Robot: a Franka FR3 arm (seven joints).
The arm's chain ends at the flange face. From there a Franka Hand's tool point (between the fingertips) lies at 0.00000 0.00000 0.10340 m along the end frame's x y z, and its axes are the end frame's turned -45 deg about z.
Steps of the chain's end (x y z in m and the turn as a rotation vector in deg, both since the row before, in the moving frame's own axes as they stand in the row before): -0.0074 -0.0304 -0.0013 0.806 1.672 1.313; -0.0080 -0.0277 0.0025 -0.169 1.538 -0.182
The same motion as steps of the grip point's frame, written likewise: 0.0194 -0.0256 -0.0014 -0.612 1.752 1.313; 0.0157 -0.0231 0.0025 -1.207 0.968 -0.182
